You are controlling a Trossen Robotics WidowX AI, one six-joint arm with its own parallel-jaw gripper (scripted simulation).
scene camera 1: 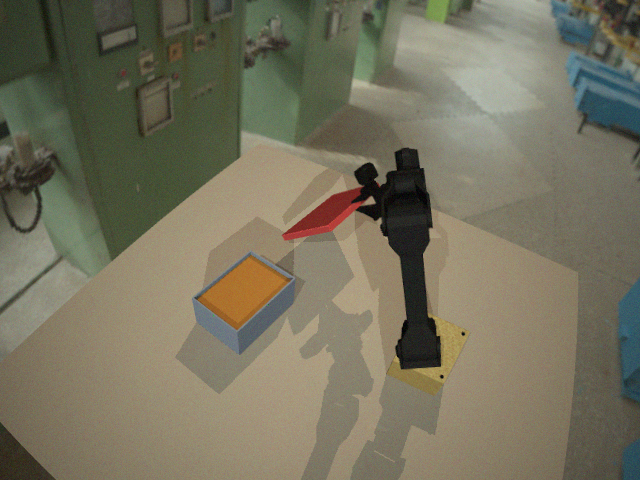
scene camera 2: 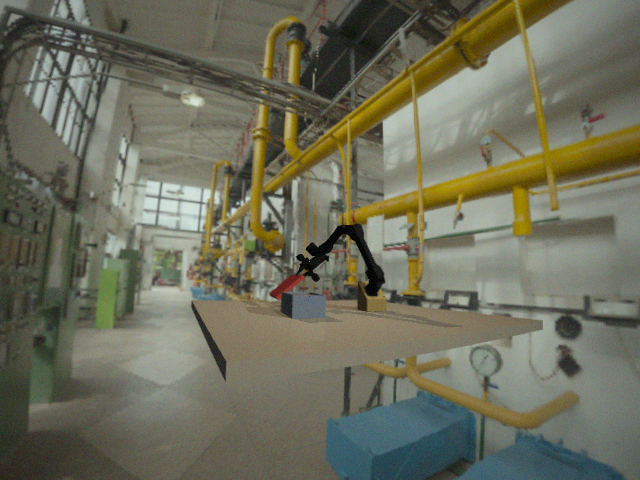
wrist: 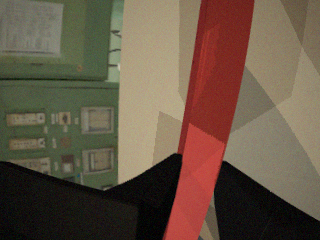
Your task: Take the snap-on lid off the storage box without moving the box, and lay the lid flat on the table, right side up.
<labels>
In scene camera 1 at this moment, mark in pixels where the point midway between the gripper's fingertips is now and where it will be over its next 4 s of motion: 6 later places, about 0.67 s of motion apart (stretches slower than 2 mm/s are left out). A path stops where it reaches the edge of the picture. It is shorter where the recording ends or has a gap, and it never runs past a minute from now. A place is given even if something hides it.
My gripper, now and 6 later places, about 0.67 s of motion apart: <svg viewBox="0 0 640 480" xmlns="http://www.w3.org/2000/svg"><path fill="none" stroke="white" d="M353 205L353 209L351 215L351 218L350 220L349 223L348 228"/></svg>
</labels>
